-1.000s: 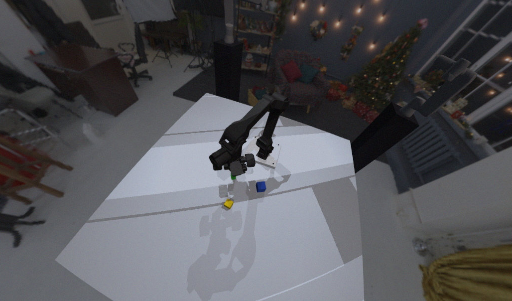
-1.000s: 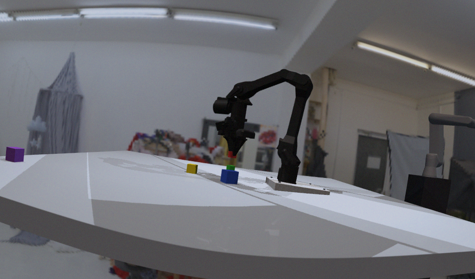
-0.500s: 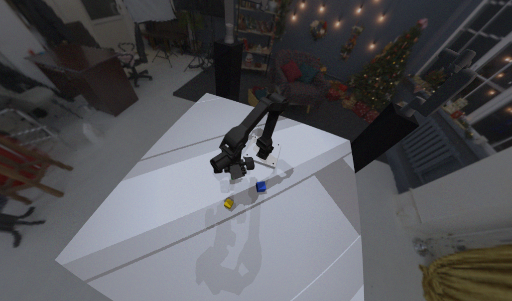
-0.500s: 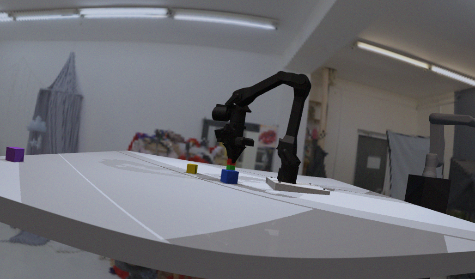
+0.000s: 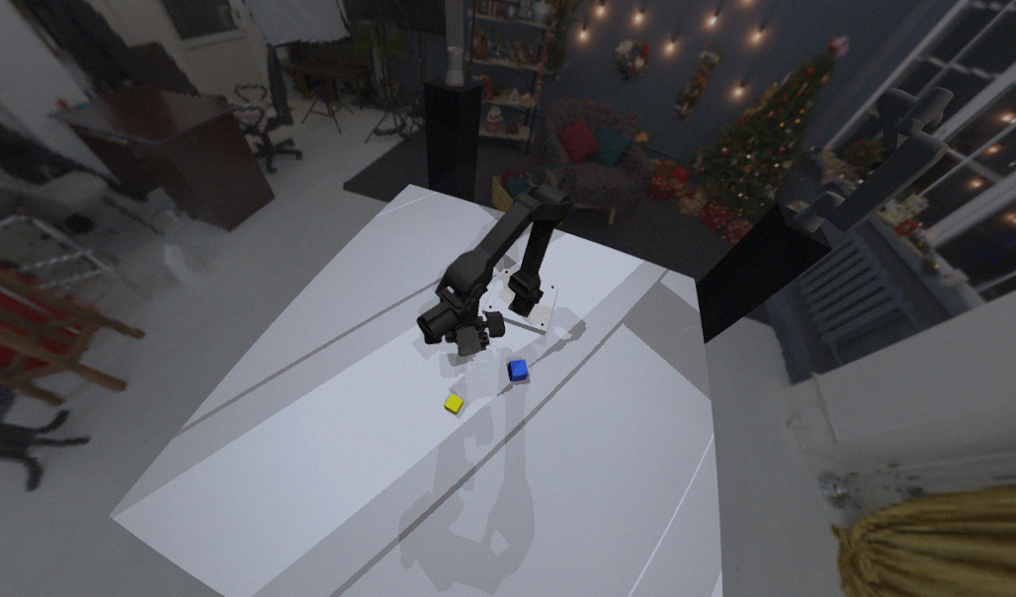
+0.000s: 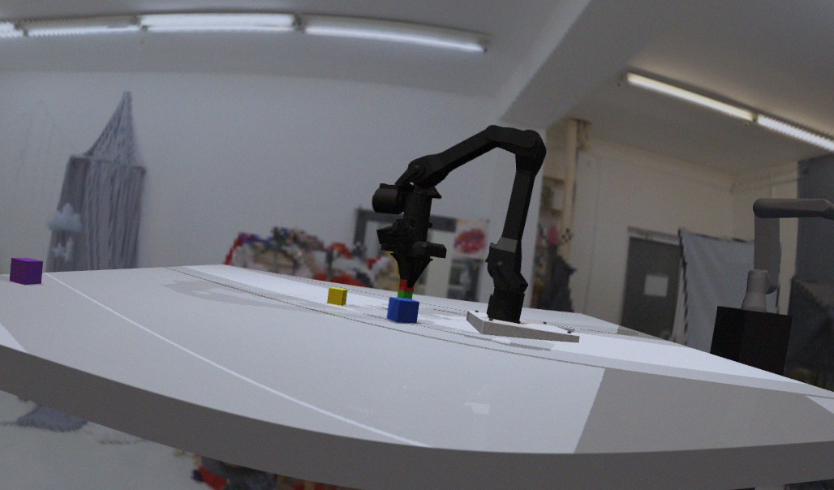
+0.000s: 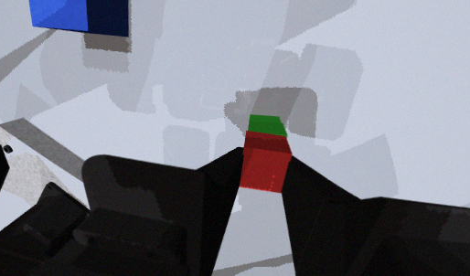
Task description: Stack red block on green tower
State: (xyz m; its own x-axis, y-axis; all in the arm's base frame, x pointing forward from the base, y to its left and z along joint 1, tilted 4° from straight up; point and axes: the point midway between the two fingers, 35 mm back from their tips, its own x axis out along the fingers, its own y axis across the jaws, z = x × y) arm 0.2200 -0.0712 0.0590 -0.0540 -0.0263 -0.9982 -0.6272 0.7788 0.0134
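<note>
My gripper tip is now right at the red block. Round my gripper tip: purple block (49 cm ahead, 60 cm to the left, 4 cm below); blue block (2 cm behind, 15 cm to the left, 3 cm below); yellow block (14 cm ahead, 6 cm to the left, 4 cm below).
</note>
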